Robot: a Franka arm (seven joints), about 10 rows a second.
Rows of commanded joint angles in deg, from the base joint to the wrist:
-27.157 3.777 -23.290 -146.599 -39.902 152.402 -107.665
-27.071 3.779 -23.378 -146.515 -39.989 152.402 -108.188
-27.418 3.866 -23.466 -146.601 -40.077 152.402 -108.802
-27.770 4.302 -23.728 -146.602 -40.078 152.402 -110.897
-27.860 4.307 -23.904 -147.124 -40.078 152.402 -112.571
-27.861 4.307 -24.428 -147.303 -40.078 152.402 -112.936
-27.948 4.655 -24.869 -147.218 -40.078 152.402 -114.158
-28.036 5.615 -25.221 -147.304 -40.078 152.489 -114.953
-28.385 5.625 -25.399 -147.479 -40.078 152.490 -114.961
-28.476 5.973 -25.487 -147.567 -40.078 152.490 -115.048
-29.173 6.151 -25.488 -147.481 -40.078 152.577 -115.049
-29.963 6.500 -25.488 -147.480 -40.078 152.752 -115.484
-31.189 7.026 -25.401 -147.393 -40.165 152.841 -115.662
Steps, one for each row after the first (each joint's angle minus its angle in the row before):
0.086 0.002 -0.088 0.084 -0.087 0.000 -0.523
-0.347 0.087 -0.088 -0.086 -0.088 0.000 -0.614
-0.352 0.436 -0.262 -0.001 -0.001 0.000 -2.095
-0.090 0.005 -0.176 -0.522 0.000 0.000 -1.674
-0.001 0.000 -0.524 -0.179 0.000 0.000 -0.365
-0.087 0.348 -0.441 0.085 0.000 0.000 -1.222
-0.088 0.960 -0.352 -0.086 0.000 0.087 -0.795
-0.349 0.010 -0.178 -0.175 0.000 0.001 -0.008
-0.091 0.348 -0.088 -0.088 0.000 0.000 -0.087
-0.697 0.178 -0.001 0.086 0.000 0.087 -0.001
-0.790 0.349 0.000 0.001 0.000 0.175 -0.435
-1.226 0.526 0.087 0.087 -0.087 0.089 -0.178

